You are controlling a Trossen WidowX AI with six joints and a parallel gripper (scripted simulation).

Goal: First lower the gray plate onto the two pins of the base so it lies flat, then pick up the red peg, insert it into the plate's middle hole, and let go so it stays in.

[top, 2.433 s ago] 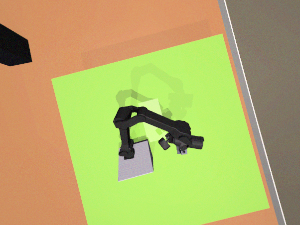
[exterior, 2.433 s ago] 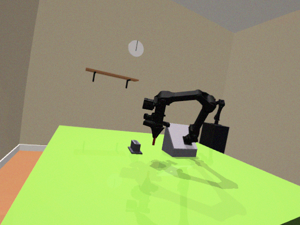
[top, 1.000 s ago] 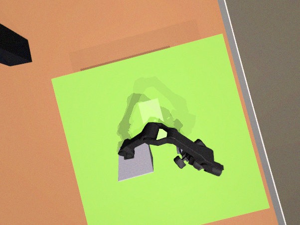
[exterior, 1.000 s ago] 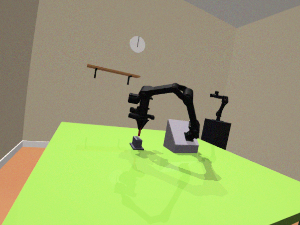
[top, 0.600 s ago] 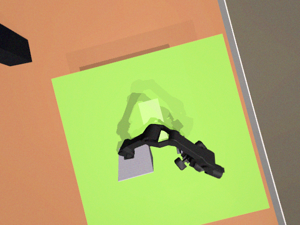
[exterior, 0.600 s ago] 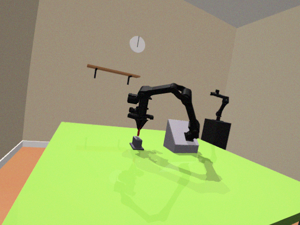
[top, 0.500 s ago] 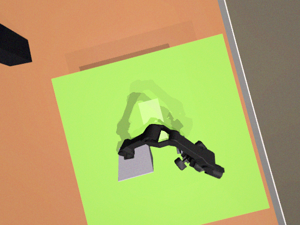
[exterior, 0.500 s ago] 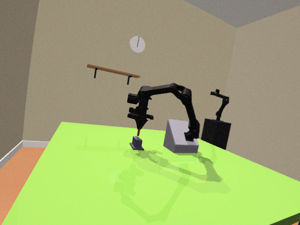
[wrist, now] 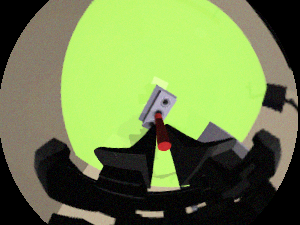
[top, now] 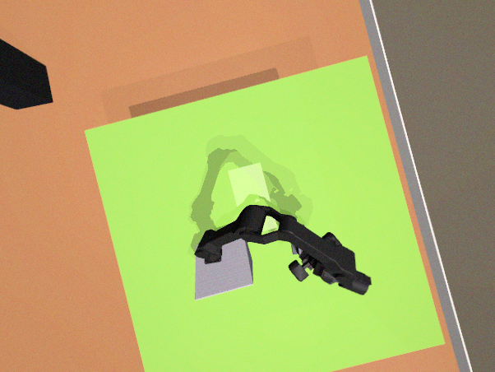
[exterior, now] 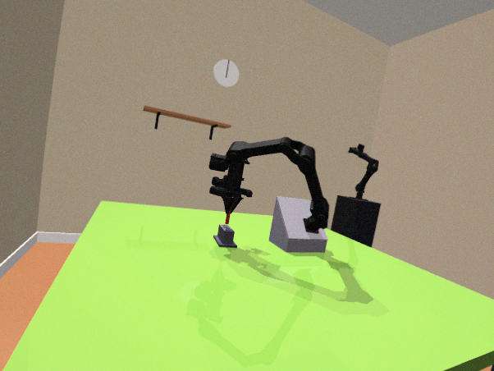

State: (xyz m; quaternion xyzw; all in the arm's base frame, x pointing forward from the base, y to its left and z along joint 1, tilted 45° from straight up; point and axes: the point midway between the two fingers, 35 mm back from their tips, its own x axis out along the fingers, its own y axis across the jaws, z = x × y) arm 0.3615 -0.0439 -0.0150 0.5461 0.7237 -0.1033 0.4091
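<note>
The red peg lies right at my gripper tip. Round my gripper tip: dark base 110 mm below; gray plate 70 mm below.
</note>
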